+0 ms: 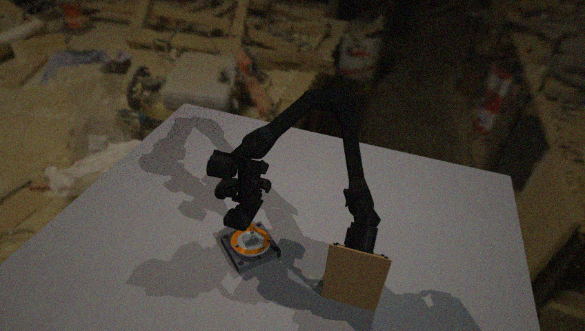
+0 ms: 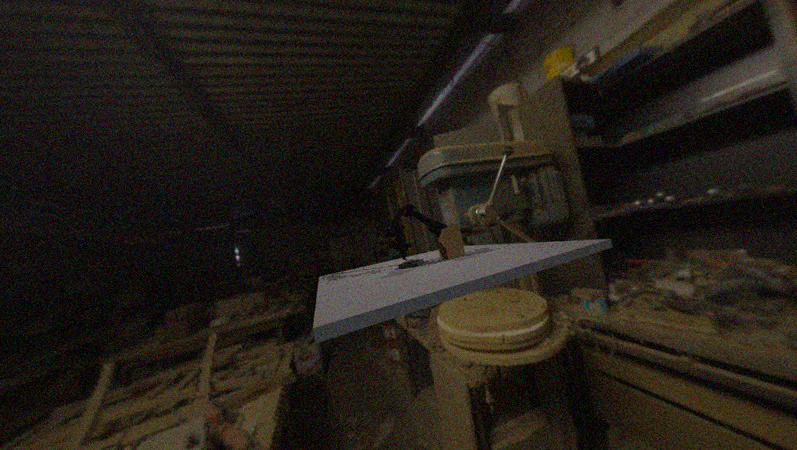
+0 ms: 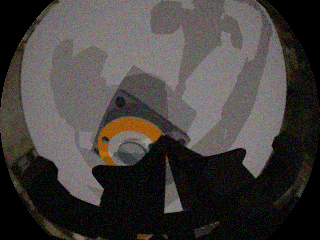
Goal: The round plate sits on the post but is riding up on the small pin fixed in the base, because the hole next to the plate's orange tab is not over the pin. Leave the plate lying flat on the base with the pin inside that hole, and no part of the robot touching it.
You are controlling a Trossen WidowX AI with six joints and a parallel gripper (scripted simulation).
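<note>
My gripper tip is now 3 cm past the base, 5 cm to the right of it and 2 cm above it.
</note>
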